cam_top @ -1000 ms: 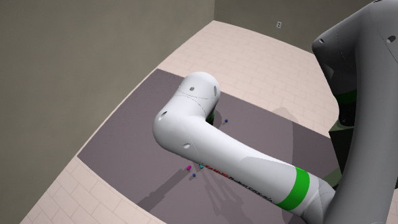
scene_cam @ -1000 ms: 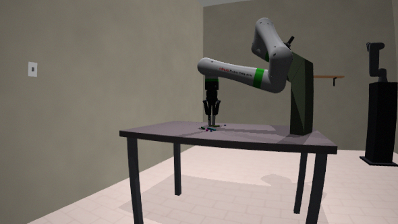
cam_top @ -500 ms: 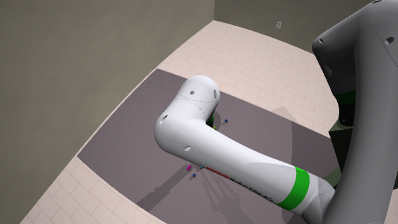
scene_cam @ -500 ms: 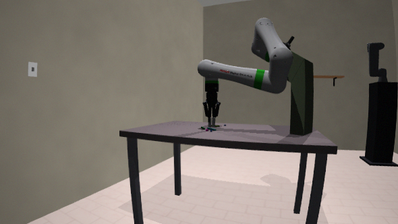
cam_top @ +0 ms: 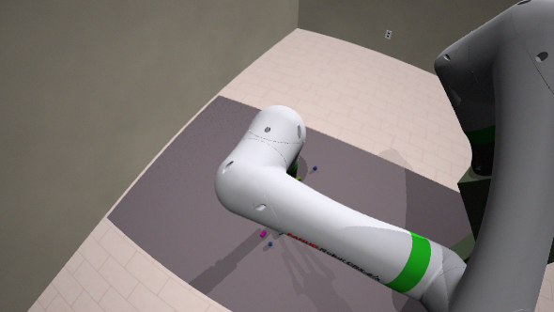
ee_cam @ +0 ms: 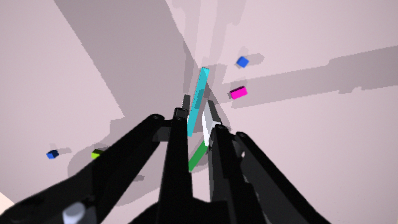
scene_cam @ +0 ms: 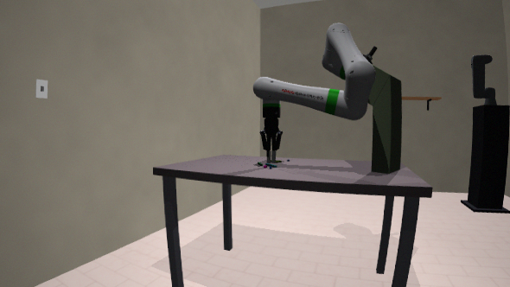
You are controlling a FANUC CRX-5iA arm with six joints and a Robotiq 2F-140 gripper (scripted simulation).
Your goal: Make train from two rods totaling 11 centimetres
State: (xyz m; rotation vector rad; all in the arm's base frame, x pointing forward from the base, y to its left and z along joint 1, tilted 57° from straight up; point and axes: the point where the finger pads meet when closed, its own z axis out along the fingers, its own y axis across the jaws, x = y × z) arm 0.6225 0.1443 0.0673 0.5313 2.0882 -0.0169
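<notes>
Now: the turquoise rod 50 mm below my hand. From my hand the other things lie so: magenta rod (60 mm to the left, 50 mm below, 10 mm ahead); then green rod (70 mm ahead, 50 mm below, 30 mm to the right).
</notes>
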